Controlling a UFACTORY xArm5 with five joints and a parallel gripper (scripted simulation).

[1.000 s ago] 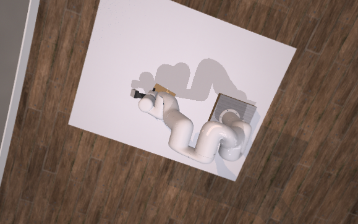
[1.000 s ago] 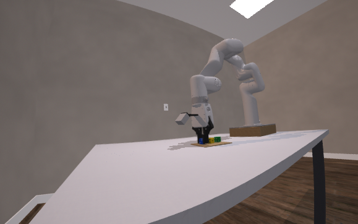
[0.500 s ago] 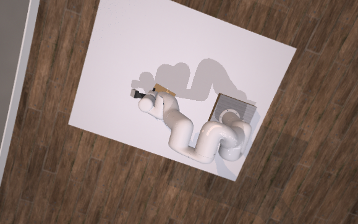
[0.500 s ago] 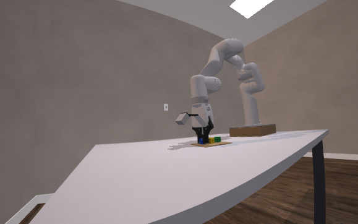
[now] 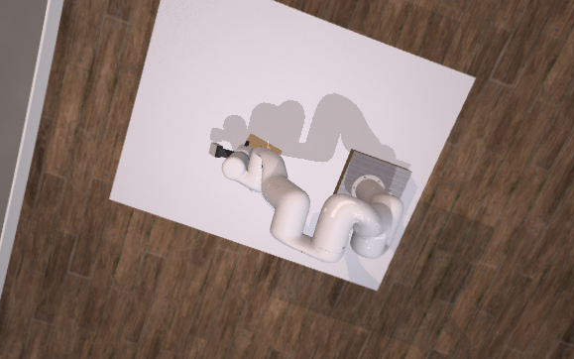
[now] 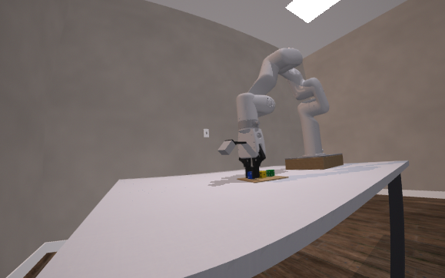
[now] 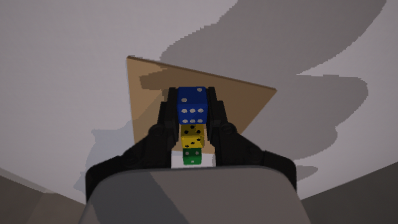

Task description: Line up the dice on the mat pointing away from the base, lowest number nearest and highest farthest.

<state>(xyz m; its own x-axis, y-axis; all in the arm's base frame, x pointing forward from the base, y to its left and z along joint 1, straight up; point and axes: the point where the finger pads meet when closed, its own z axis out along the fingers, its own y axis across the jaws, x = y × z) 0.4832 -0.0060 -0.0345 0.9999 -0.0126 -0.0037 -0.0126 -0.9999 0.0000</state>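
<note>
The blue die is 1 cm below my hand. Also, from my hand: tan mat (5 cm behind, 3 cm below); then yellow die (5 cm behind, 1 cm below); then green die (10 cm behind, 1 cm below).
</note>
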